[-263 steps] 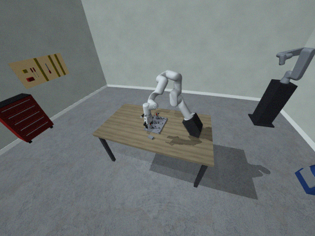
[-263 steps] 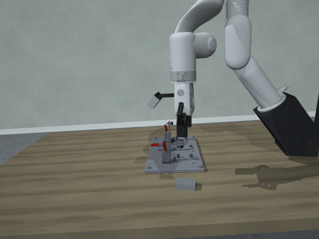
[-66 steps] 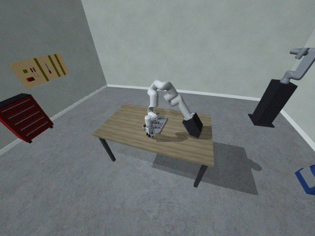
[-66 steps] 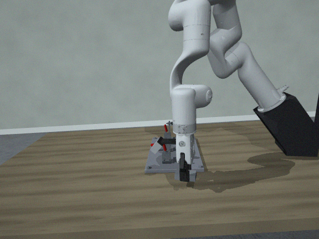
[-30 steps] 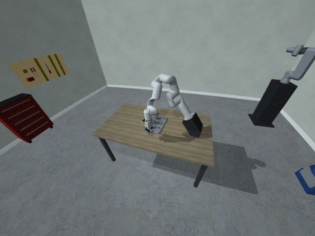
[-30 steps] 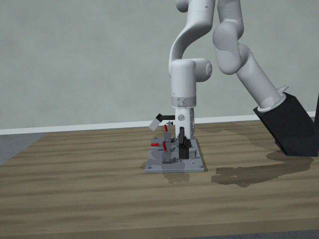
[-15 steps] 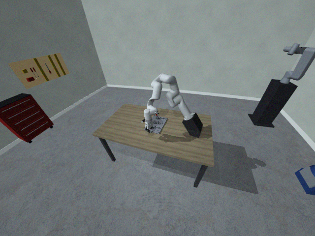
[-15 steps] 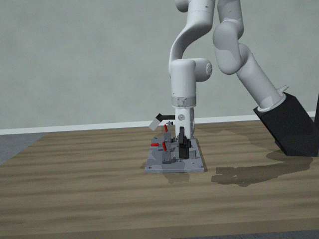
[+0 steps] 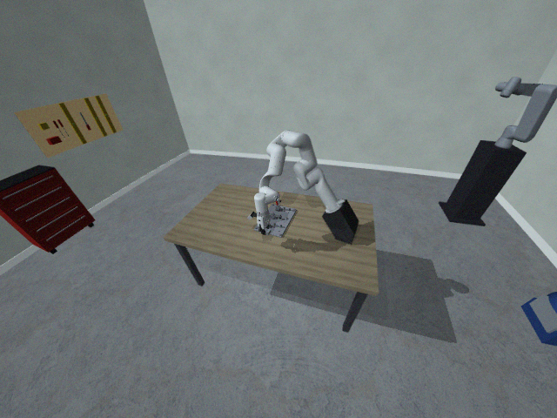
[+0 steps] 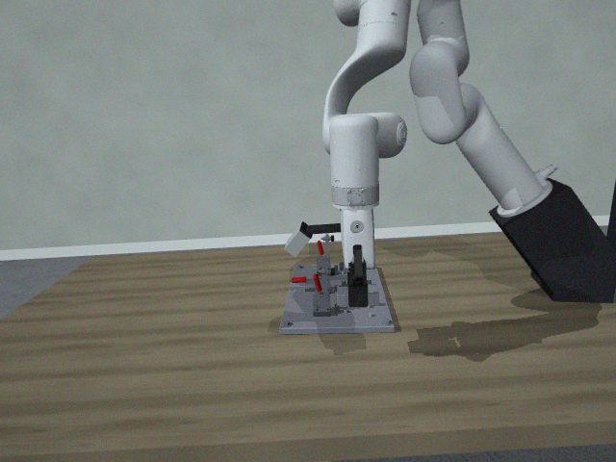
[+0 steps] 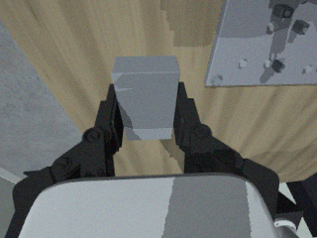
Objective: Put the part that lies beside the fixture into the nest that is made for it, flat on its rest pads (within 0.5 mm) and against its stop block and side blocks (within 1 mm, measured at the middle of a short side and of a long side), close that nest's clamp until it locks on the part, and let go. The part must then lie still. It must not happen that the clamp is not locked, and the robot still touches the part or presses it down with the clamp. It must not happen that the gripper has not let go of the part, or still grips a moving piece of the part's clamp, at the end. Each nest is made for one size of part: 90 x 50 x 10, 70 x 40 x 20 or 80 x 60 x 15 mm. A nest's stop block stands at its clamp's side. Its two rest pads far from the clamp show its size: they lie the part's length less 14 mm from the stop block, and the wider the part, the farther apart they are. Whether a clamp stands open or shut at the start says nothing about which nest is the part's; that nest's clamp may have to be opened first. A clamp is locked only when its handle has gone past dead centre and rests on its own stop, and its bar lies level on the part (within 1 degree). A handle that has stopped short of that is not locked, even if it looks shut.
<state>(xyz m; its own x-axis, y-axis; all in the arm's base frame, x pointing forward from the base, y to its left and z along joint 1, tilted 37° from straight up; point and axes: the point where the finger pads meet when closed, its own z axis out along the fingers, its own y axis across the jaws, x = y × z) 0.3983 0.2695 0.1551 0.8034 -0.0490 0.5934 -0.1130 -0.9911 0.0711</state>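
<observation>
The grey fixture plate is 270 mm to the right of my hand, 130 mm below it and 10 mm ahead of it. Round my hand: flat grey block: 10 mm below.
</observation>
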